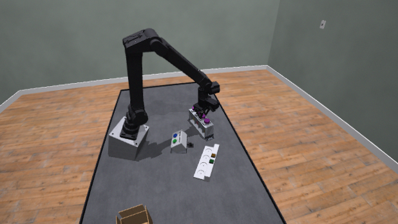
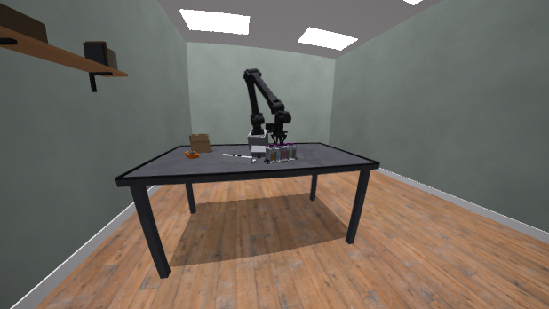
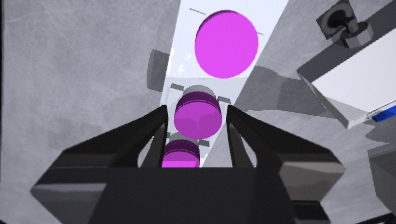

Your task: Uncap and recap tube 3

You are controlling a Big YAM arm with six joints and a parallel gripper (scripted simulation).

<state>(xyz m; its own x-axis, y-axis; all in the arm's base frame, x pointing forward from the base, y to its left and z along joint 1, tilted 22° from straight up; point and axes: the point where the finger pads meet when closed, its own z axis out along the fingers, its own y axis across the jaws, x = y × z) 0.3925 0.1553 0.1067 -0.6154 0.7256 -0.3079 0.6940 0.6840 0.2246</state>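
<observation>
My gripper is now right at the cap. From my hand the other things lie so: blue key 170 mm behind, 110 mm to the right, 50 mm below; key housing 160 mm behind, 130 mm to the right, 70 mm below; green key 180 mm behind, 150 mm to the right, 50 mm below.
</observation>
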